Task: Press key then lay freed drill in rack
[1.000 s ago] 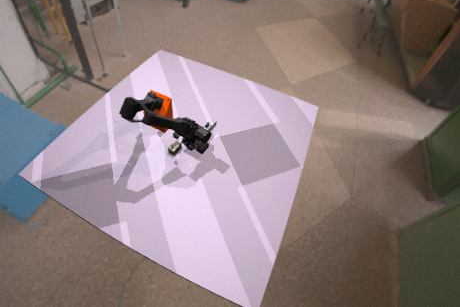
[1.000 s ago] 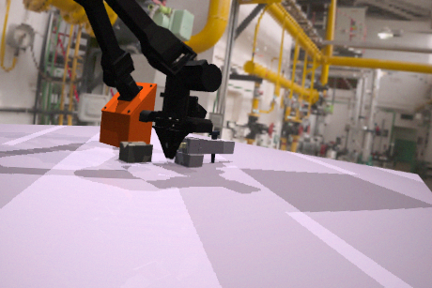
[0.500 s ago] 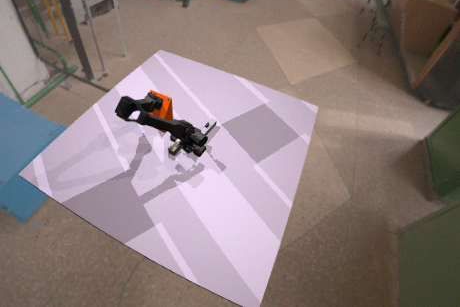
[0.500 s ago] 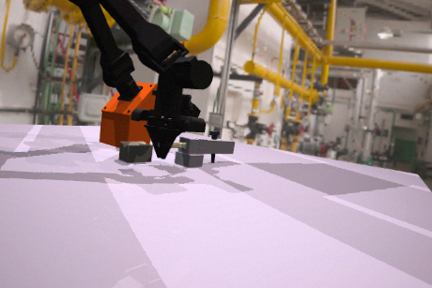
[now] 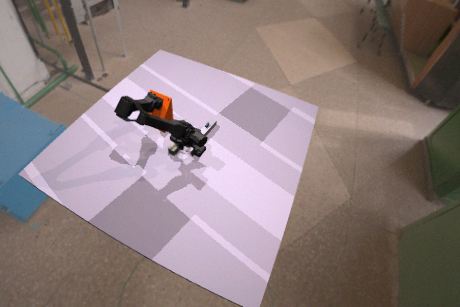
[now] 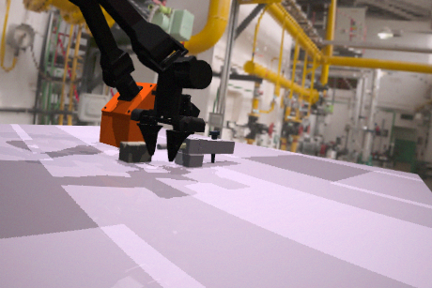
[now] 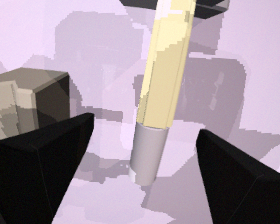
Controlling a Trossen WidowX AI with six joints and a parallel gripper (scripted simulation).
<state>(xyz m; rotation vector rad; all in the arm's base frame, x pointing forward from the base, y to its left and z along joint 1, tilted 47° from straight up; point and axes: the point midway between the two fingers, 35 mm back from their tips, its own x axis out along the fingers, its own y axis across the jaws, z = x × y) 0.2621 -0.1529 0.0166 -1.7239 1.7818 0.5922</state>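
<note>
My gripper tip is 10 mm short of the drill, 50 mm to the right of it and 30 mm below it. The rest, counted from my gripper tip: dark key 20 mm ahead, 180 mm to the left, 30 mm above; then grey-tan box 80 mm behind, 10 mm to the right.
</note>
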